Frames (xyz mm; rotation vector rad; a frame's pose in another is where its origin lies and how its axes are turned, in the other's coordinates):
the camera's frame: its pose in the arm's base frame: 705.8 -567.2 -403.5 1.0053 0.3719 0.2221
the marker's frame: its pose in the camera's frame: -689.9 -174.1 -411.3 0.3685 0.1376 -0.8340
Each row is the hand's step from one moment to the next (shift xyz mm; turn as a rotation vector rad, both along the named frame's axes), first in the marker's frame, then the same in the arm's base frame.
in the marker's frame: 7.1 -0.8 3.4 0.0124 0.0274 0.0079
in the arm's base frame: 4.2 -2.9 -6.0 0.0306 0.0038 0.0042
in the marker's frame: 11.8 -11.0 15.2 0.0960 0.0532 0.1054
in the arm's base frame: 2.9 -17.3 -13.6 0.1283 -0.0705 -0.0414
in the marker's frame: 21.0 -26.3 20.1 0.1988 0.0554 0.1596
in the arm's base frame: -2.6 -26.8 -28.4 0.2021 -0.1122 -0.1209
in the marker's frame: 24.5 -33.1 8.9 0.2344 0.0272 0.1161
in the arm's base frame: -10.1 -18.8 -36.3 0.1828 -0.0799 -0.1713
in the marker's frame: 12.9 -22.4 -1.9 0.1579 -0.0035 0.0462
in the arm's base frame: -11.6 -5.6 -22.5 0.0947 -0.0323 -0.1306
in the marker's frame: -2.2 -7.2 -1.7 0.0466 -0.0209 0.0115
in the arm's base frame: -7.4 -1.3 -2.0 0.0117 -0.0150 -0.0488
